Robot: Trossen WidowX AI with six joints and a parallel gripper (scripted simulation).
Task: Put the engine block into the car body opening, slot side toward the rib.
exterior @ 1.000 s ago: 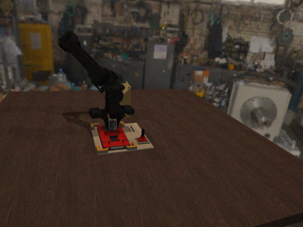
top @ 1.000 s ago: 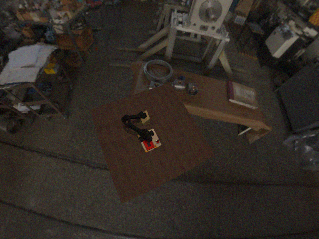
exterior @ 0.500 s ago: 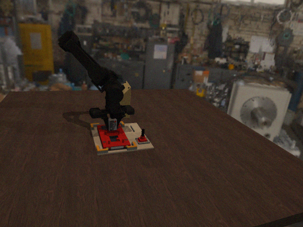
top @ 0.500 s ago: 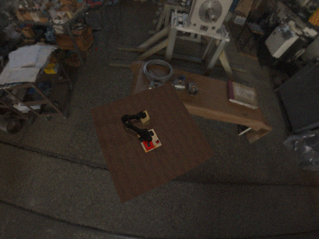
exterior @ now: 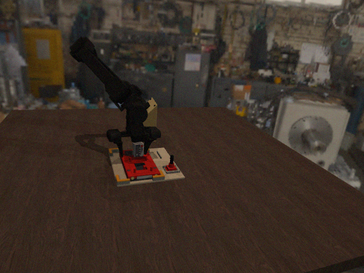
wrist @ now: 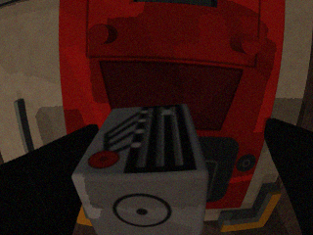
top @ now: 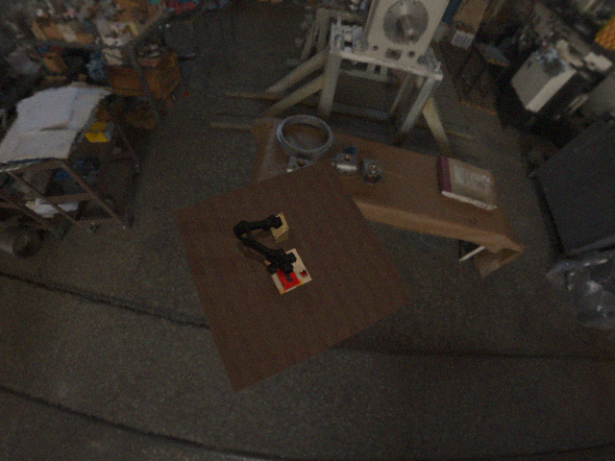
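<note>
Right now my gripper tip is 1 cm past the engine block, 1 cm to the right of it and 2 cm below it.
</note>
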